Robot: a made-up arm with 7 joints. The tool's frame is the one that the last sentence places.
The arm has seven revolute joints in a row. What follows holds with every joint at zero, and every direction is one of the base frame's.
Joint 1 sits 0.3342 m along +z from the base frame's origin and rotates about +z.
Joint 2 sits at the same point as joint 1 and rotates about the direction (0, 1, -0.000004).
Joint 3 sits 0.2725 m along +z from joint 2 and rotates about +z.
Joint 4 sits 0.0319 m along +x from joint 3 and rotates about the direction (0, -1, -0.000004).
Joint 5 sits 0.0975 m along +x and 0.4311 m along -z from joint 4 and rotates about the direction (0, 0.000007, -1).
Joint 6 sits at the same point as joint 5 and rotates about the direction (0, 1, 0.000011).
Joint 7 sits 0.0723 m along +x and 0.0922 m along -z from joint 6 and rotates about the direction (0, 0.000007, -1).
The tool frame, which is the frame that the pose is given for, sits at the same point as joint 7; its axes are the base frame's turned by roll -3.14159, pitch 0 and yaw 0 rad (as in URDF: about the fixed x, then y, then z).
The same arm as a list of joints. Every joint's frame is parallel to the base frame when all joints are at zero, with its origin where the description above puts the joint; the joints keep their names.
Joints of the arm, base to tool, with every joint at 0 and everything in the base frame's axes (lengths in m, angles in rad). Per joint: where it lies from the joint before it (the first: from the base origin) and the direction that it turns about. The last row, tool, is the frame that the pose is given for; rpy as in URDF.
joint 1: axis 0 0 1 offset 0.0000 0.0000 0.3342
joint 2: axis 0 1 0 offset 0.0000 0.0000 0.0000
joint 3: axis 0 0 1 offset 0.0000 0.0000 0.2725
joint 4: axis 0 -1 0 offset 0.0319 0.0000 0.0000
joint 5: axis 0 0 -1 offset 0.0975 0.0000 -0.4311
joint 6: axis 0 1 0 offset 0.0000 0.0000 0.0000
joint 7: axis 0 0 -1 offset 0.0723 0.0000 -0.0922
tool: offset 0.0000 0.0000 0.0000 rpy -3.1416 0.0000 0.0000

